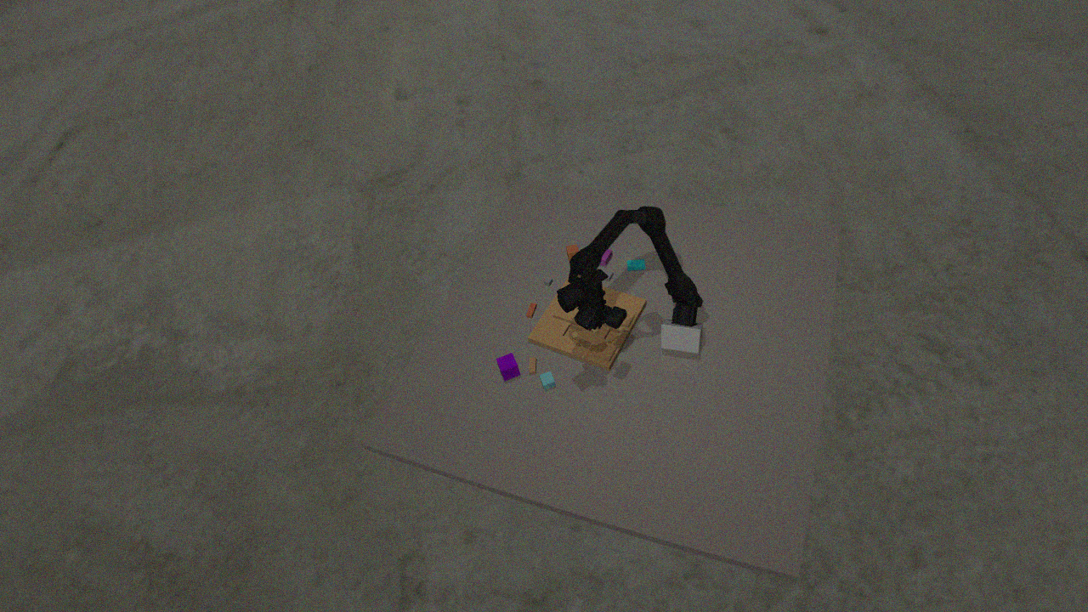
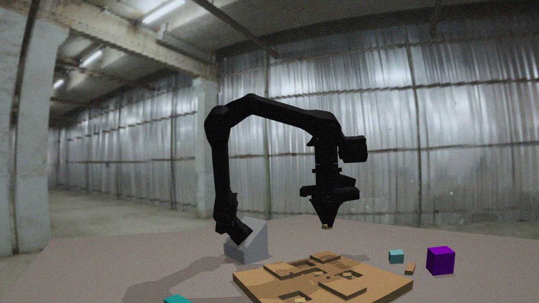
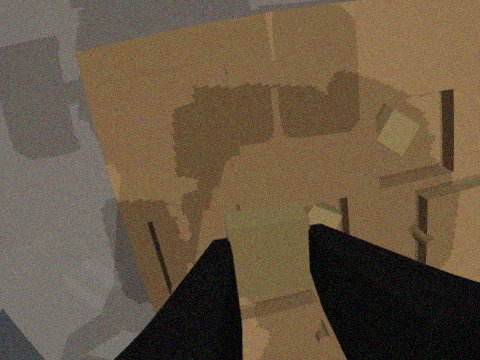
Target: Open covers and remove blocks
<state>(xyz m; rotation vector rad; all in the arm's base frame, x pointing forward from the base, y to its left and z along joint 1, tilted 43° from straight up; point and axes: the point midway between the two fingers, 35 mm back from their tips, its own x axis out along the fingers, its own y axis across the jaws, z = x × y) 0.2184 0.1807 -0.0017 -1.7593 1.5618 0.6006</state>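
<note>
The light blue block lies 17 cm to the left of my gripper tip, 11 cm below it and 10 cm ahead of it. The rest, counted from my gripper tip: brown block: 29 cm to the right, 19 cm ahead, 10 cm below; then purple cube: 23 cm ahead, 18 cm to the left, 10 cm below; then orange piece: 17 cm ahead, 14 cm to the left, 12 cm below.
</note>
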